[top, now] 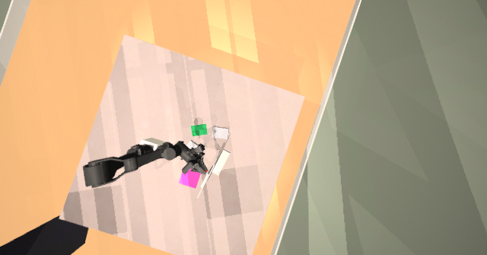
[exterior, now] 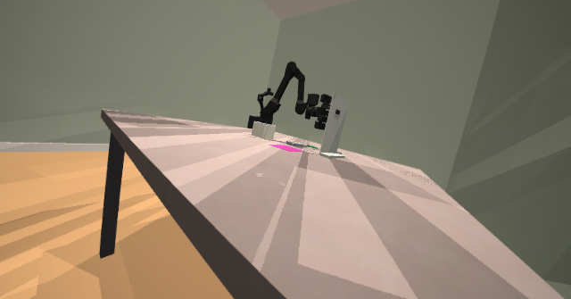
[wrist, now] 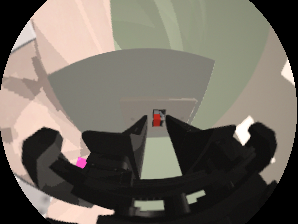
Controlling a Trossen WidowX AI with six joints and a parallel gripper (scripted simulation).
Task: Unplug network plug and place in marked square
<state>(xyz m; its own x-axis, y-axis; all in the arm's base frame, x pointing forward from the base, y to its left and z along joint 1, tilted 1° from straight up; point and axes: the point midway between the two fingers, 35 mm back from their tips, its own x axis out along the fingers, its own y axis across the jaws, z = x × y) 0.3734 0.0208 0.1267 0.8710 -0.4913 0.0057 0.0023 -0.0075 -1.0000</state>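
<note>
My gripper tip is 10 mm short of the plug. Round my gripper tip: grey upright panel (20 mm ahead, 10 mm to the right, 80 mm below).
</note>
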